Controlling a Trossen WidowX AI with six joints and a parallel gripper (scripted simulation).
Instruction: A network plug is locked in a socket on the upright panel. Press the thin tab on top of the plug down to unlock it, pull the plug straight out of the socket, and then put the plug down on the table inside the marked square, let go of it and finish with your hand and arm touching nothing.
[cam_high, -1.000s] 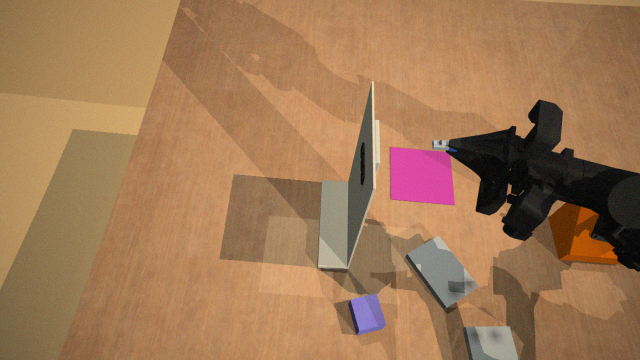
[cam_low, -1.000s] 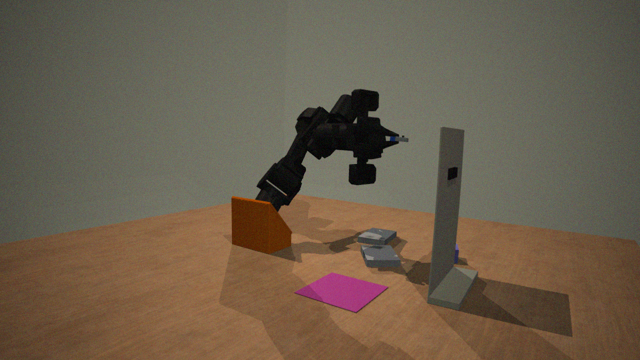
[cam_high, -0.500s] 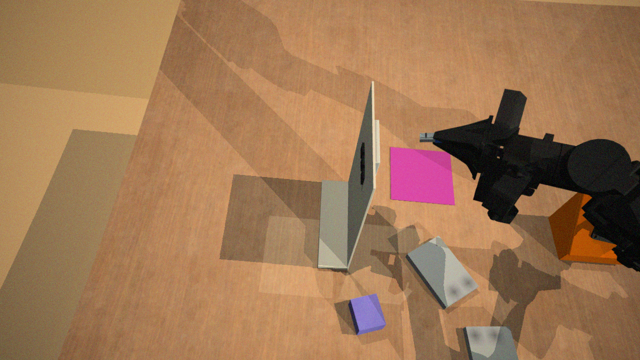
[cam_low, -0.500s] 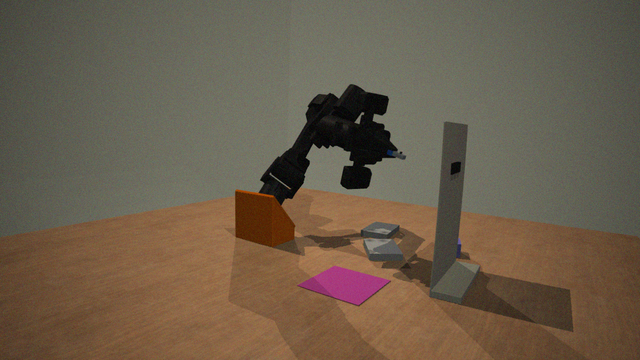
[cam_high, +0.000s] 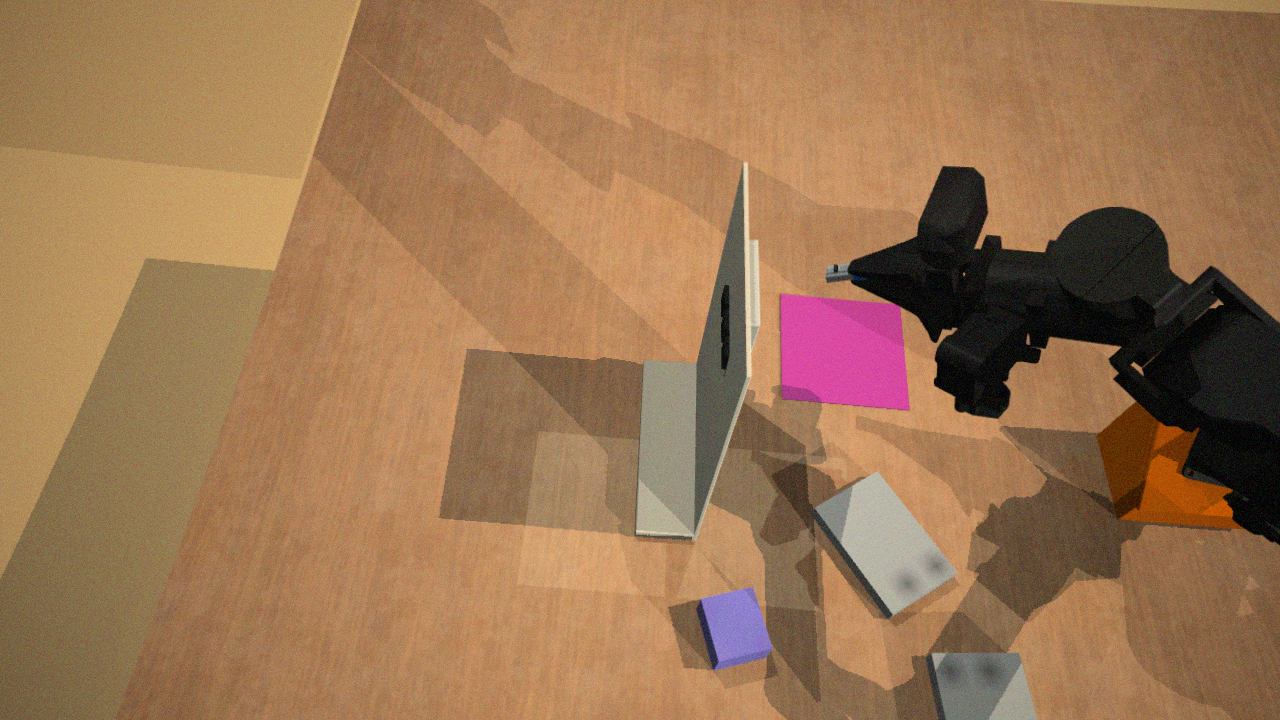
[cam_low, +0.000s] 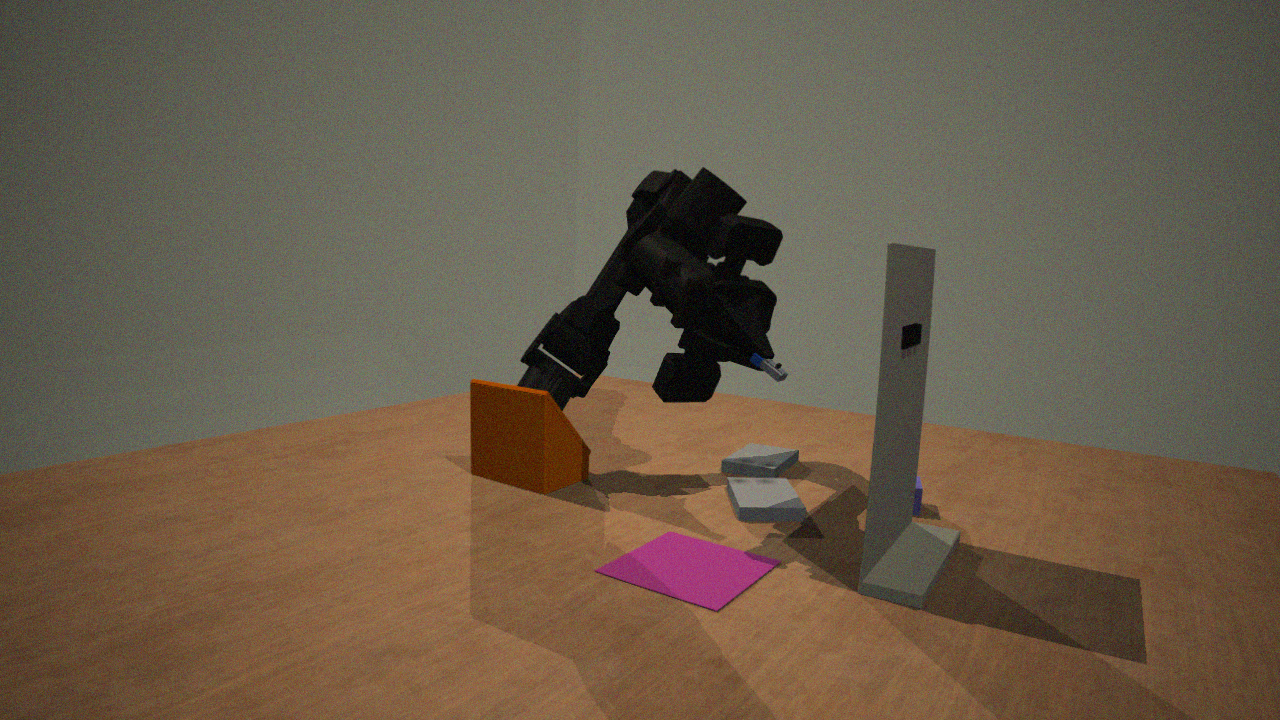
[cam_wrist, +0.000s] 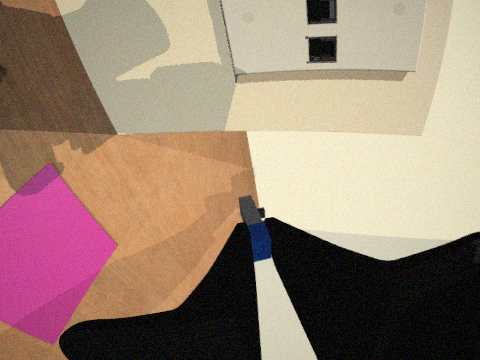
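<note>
Right now the magenta marked square is 180 mm below my gripper tip, 50 mm to the right of it and 40 mm behind it. From my gripper tip the other things lie so: network plug (right at my gripper tip); grey panel (100 mm ahead, 90 mm to the left, 50 mm below).
</note>
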